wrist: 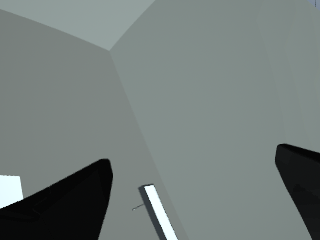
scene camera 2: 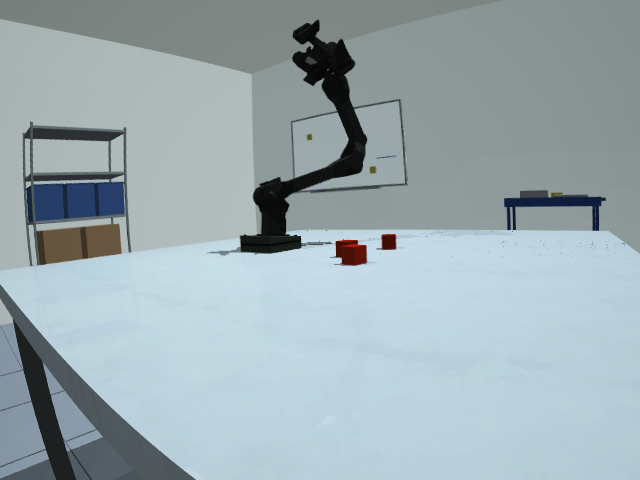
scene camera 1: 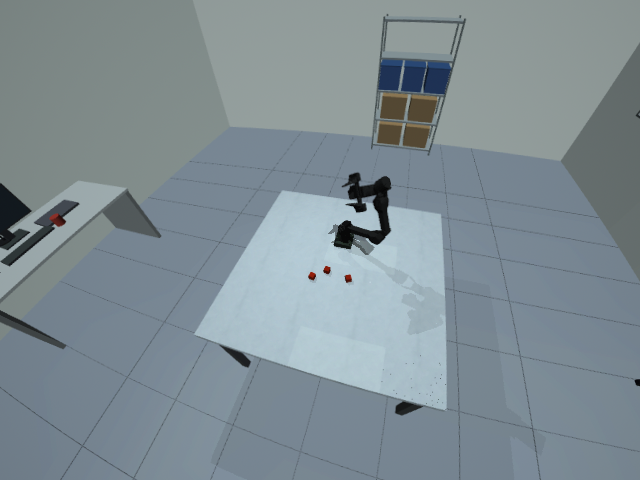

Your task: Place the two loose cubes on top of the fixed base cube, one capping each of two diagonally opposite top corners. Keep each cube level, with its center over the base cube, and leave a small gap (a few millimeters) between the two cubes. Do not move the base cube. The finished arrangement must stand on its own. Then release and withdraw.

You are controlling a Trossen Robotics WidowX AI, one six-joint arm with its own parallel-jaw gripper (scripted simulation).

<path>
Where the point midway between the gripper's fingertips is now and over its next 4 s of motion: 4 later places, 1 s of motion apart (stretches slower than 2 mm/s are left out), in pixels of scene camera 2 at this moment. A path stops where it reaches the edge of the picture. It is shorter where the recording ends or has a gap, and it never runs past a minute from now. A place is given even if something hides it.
My gripper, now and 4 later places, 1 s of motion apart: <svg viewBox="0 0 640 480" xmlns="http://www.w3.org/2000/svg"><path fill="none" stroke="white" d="M328 29L278 35L334 151L347 215L348 240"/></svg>
</path>
